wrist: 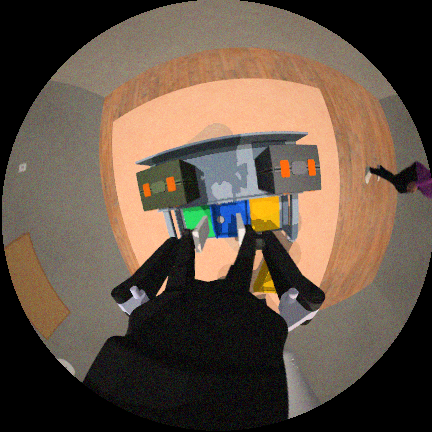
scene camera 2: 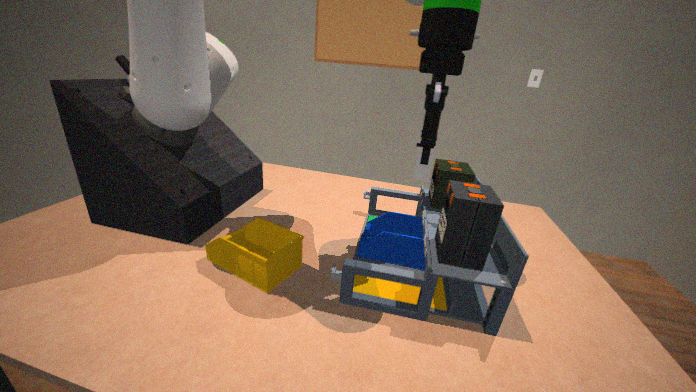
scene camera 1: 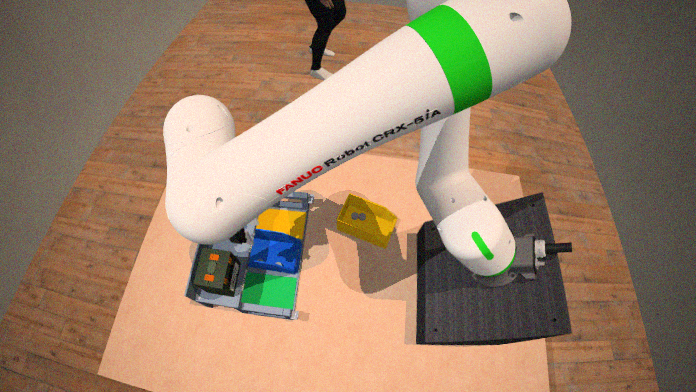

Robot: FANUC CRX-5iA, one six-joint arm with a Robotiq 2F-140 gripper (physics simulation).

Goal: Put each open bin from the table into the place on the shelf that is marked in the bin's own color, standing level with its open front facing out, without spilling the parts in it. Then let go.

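Pixels of known places: gripper, fingertip midpoint: (wrist: 222, 222) (scene camera 2: 421, 175) (scene camera 1: 250, 233); arm's base at its link origin: (scene camera 1: 495, 259).
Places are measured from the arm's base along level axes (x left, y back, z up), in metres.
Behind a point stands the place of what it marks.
Note:
A blue bin (scene camera 1: 275, 251) {x 0.082, y -0.596, z -0.215 m} (scene camera 2: 390, 242) {x 0.043, y -0.594, z -0.166 m} (wrist: 231, 227) {x 0.085, y -0.540, z -0.215 m} stands in the middle place of the grey shelf (scene camera 2: 390, 270) {x -0.085, y -0.628, z -0.139 m} (wrist: 225, 172) {x 0.113, y -0.710, z -0.122 m}, looking level, with a round grey part showing in it. The green-marked place (scene camera 1: 270, 291) {x 0.204, y -0.563, z -0.217 m} (wrist: 196, 218) {x 0.205, y -0.560, z -0.218 m} and the yellow-marked place (scene camera 1: 281, 223) {x -0.015, y -0.615, z -0.218 m} (scene camera 2: 382, 289) {x -0.045, y -0.612, z -0.218 m} (wrist: 266, 212) {x -0.025, y -0.602, z -0.218 m} lie on either side of it and hold no bin. A yellow bin (scene camera 1: 374, 227) {x -0.098, y -0.323, z -0.221 m} (scene camera 2: 285, 257) {x -0.106, y -0.434, z -0.172 m} (wrist: 266, 283) {x -0.097, y -0.288, z -0.221 m} stands on the table before the shelf, turned at an angle, with round grey parts inside. My gripper (scene camera 2: 424, 155) (wrist: 222, 222) {x 0.109, y -0.620, z -0.029 m} is part-open and empty above the shelf; the arm mostly hides it in scene camera 1.
An olive case (scene camera 1: 212, 271) {x 0.237, y -0.670, z -0.025 m} (scene camera 2: 448, 175) {x 0.177, y -0.671, z -0.037 m} (wrist: 162, 186) {x 0.218, y -0.677, z -0.025 m} and a dark grey case (scene camera 2: 469, 225) {x -0.041, y -0.728, z -0.044 m} (wrist: 294, 168) {x 0.009, y -0.720, z -0.001 m} stand on the shelf's top behind the bin places. The dark robot pedestal (scene camera 1: 495, 312) {x 0.134, y 0.017, z -0.009 m} (scene camera 2: 125, 165) {x -0.146, y -0.062, z -0.057 m} stands across the table. A person (scene camera 1: 327, 25) stands beyond the table.

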